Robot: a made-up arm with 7 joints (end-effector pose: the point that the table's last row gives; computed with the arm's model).
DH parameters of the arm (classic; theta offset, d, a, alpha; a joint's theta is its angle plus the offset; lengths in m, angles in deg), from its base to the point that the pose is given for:
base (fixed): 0 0.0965 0 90
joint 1: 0 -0.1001 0.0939 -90
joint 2: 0 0.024 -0.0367 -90
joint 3: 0 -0.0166 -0.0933 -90
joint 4: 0 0.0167 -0.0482 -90
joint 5: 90 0.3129 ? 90
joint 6: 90 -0.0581 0.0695 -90
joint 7: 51.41 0 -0.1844 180
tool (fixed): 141.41 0.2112 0 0
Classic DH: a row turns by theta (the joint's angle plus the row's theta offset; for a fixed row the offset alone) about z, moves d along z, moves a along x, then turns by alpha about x.
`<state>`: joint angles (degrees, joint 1 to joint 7).
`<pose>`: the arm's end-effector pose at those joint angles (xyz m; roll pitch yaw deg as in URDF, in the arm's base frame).
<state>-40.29 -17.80 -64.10 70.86 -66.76 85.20 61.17</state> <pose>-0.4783 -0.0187 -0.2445 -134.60 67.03 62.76</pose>
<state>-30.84 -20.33 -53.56 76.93 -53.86 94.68 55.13</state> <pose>-0.4627 0.0704 -0.2398 -171.88 65.29 6.48</pose>
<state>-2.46 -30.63 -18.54 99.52 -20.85 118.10 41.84</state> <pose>-0.3685 0.3779 -0.1442 160.16 44.84 -81.17</pose>
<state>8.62 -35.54 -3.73 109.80 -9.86 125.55 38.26</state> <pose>-0.3032 0.4862 -0.0578 152.80 41.65 -107.96</pose>
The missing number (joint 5, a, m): 0.1194
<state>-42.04 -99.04 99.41 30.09 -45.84 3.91 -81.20</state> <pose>-0.0913 -0.1603 0.3193 161.42 79.38 12.80</pose>
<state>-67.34 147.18 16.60 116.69 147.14 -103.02 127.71</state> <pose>-0.1789 -0.1356 -0.1518 64.00 35.99 176.61</pose>
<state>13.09 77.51 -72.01 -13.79 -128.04 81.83 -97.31</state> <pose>0.4758 0.0367 0.4826 52.68 -32.93 111.39</pose>
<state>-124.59 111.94 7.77 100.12 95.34 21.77 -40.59</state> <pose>0.0925 -0.3846 0.2434 44.55 -1.05 37.90</pose>
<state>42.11 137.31 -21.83 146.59 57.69 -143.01 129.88</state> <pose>0.0051 0.0689 0.1445 85.83 22.37 125.66</pose>
